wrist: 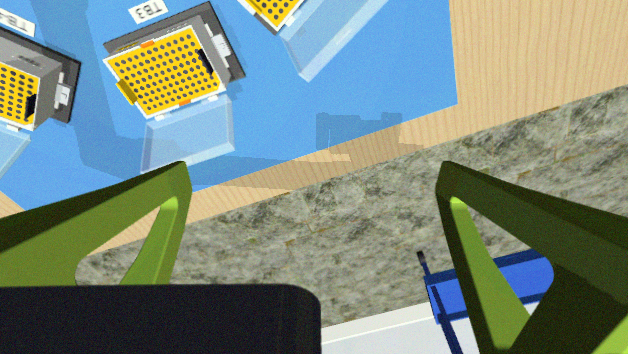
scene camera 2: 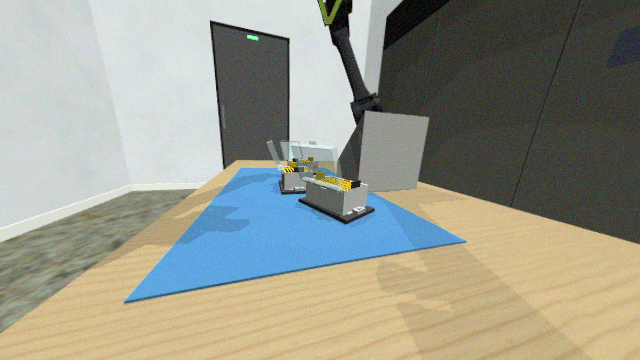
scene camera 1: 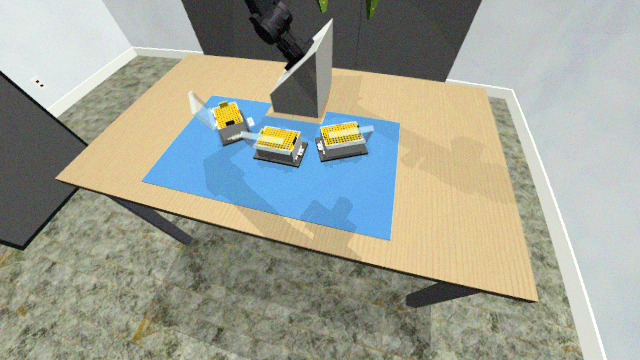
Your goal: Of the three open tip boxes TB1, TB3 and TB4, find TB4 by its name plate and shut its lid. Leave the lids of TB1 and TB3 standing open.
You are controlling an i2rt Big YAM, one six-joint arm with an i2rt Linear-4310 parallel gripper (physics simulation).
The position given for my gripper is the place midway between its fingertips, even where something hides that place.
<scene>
In view: my gripper [wrist: 313,175], a blue mat [wrist: 397,68], a tip box [scene camera 1: 231,134] and a tip box [scene camera 2: 347,206].
</scene>
